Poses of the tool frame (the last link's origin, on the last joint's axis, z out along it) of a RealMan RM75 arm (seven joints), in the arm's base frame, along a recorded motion.
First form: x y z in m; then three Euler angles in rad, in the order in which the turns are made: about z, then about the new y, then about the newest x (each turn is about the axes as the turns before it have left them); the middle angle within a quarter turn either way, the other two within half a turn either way.
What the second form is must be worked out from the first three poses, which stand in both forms.
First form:
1: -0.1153, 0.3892, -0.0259, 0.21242, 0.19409, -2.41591
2: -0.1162, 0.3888, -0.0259, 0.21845, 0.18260, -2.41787
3: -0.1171, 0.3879, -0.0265, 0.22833, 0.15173, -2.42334
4: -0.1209, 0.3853, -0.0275, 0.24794, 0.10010, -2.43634
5: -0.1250, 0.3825, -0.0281, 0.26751, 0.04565, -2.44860
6: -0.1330, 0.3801, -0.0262, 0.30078, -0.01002, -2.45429
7: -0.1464, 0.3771, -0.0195, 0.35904, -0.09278, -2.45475
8: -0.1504, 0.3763, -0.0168, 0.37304, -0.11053, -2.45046
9: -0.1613, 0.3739, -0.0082, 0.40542, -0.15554, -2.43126
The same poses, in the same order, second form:
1: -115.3, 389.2, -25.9, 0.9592, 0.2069, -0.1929, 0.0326, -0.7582, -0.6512
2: -116.2, 388.8, -25.9, 0.9600, 0.2131, -0.1816, 0.0450, -0.7576, -0.6512
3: -117.1, 387.9, -26.5, 0.9629, 0.2238, -0.1511, 0.0735, -0.7559, -0.6505
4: -120.9, 385.3, -27.5, 0.9646, 0.2442, -0.0999, 0.1241, -0.7541, -0.6450
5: -125.0, 382.5, -28.1, 0.9634, 0.2641, -0.0456, 0.1752, -0.7497, -0.6382
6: -133.0, 380.1, -26.2, 0.9551, 0.2963, 0.0100, 0.2351, -0.7364, -0.6344
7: -146.4, 377.1, -19.5, 0.9322, 0.3499, 0.0926, 0.3267, -0.7033, -0.6314
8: -150.4, 376.3, -16.8, 0.9255, 0.3622, 0.1103, 0.3463, -0.6919, -0.6335
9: -161.3, 373.9, -8.2, 0.9078, 0.3896, 0.1549, 0.3918, -0.6568, -0.6442
